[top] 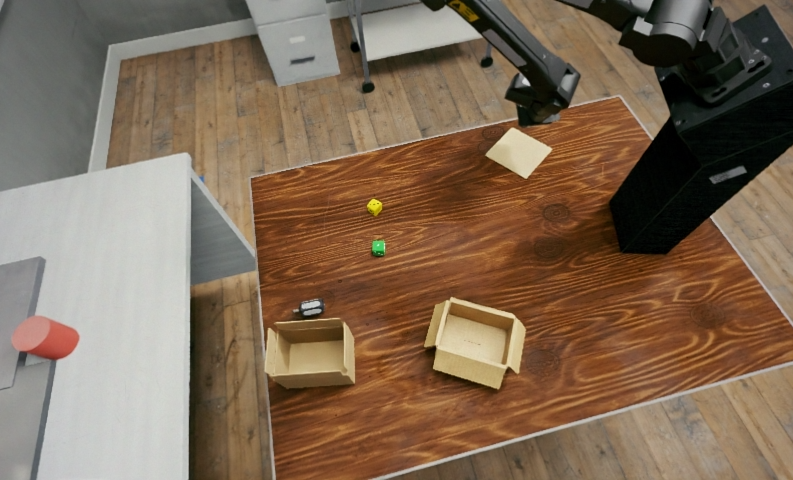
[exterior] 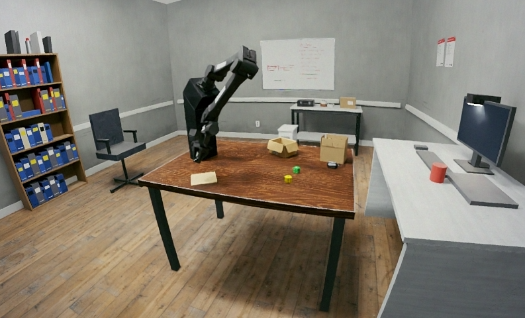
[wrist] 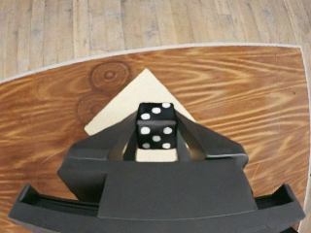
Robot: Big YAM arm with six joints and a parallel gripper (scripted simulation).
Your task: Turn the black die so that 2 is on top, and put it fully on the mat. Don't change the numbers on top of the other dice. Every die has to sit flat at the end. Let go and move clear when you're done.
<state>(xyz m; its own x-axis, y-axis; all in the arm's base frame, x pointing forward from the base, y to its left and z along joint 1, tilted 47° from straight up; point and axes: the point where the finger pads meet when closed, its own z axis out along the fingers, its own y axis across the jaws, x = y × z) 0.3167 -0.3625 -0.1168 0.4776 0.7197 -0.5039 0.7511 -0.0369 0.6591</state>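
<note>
Now: the mat 110 mm below my hand, 20 mm to the left of it and 10 mm ahead of it. The rest, counted from my hand: yellow die (470 mm ahead, 100 mm below, 80 mm to the left); black die (right at my hand); green die (500 mm ahead, 200 mm to the left, 100 mm below).
</note>
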